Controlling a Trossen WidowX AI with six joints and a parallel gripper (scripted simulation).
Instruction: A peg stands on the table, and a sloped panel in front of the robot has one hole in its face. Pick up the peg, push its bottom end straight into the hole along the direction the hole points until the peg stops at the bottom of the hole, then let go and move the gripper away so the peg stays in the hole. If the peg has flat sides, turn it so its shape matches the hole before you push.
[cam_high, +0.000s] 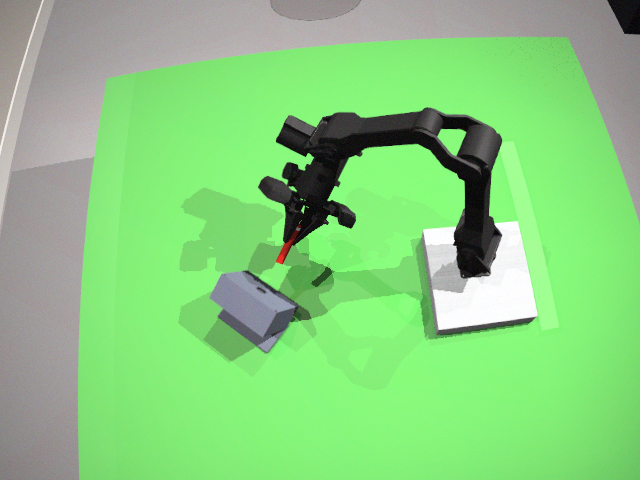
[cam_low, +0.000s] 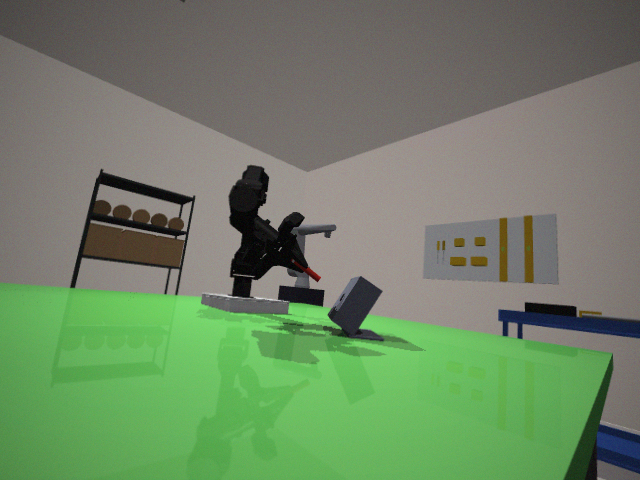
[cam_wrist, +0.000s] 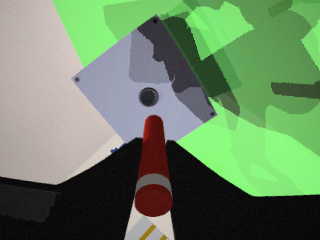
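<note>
My gripper tip is 80 mm short of the grey sloped panel, 90 mm to the right of it and 70 mm above it. Also, from my gripper tip: round red peg (10 mm behind, 10 mm to the right, 10 mm above).
</note>
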